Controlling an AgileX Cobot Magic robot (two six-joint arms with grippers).
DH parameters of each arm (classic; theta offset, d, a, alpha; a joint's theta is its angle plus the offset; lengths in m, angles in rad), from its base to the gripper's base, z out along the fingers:
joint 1: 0 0.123 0 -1.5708
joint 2: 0.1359 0 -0.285 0
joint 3: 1.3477 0 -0.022 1.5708
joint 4: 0 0.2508 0 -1.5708
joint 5: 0 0 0.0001 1.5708
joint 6: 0 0.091 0 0
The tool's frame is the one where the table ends.
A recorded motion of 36 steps. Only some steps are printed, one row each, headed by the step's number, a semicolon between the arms.
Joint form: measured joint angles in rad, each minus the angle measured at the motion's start. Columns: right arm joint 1, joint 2, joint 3, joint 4, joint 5, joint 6; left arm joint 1, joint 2, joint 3, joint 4, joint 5, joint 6.
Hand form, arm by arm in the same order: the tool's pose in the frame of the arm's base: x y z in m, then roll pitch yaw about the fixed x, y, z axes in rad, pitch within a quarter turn. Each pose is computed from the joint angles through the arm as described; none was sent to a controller.
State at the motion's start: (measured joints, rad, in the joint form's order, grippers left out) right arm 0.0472 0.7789 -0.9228 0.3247 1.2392 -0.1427; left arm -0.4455 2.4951 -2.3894 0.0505 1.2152 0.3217
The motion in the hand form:
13: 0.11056 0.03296 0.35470 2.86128 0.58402 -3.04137; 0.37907 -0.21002 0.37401 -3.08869 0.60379 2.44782
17: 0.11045 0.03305 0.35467 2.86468 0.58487 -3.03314; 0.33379 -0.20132 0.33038 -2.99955 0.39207 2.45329
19: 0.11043 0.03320 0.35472 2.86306 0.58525 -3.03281; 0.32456 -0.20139 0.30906 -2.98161 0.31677 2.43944
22: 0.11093 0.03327 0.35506 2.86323 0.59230 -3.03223; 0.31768 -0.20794 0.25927 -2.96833 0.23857 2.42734
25: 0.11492 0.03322 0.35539 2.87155 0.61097 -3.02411; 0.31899 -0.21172 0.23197 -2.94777 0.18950 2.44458
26: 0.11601 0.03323 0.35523 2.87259 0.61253 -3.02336; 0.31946 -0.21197 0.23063 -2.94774 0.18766 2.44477
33: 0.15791 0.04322 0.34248 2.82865 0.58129 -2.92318; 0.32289 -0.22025 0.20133 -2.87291 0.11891 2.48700
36: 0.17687 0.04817 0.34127 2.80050 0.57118 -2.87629; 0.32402 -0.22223 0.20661 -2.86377 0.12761 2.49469
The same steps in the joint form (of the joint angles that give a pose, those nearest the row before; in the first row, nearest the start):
13: 0.0000 0.0000 0.0000 0.0020 0.0089 -0.0108; -0.0230 -0.5245 0.2668 -0.2404 0.0186 -0.0702
17: 0.0000 0.0000 0.0000 0.0030 0.0101 -0.0179; -0.0476 -0.6722 0.6344 -0.2769 0.0237 -0.0623
19: -0.0001 0.0000 0.0000 0.0050 0.0101 -0.0190; -0.0582 -0.6818 0.7245 -0.2820 0.0225 -0.0516
22: 0.0000 0.0000 0.0000 0.0063 0.0036 -0.0218; -0.0831 -0.6542 0.8765 -0.2867 -0.0773 -0.0365
25: 0.0000 0.0091 -0.0007 0.0062 -0.0209 -0.0358; -0.0881 -0.6095 0.9186 -0.3000 -0.1146 -0.0422
26: 0.0001 0.0123 -0.0008 0.0062 -0.0253 -0.0377; -0.0881 -0.6060 0.9186 -0.2999 -0.1164 -0.0420
33: 0.0000 0.1785 -0.0145 0.1196 -0.0887 -0.2046; -0.0885 -0.5300 0.9241 -0.3678 -0.1209 -0.0475
36: 0.0000 0.2601 -0.0510 0.1741 -0.0882 -0.2795; -0.0893 -0.5316 0.9059 -0.3766 -0.1102 -0.0549

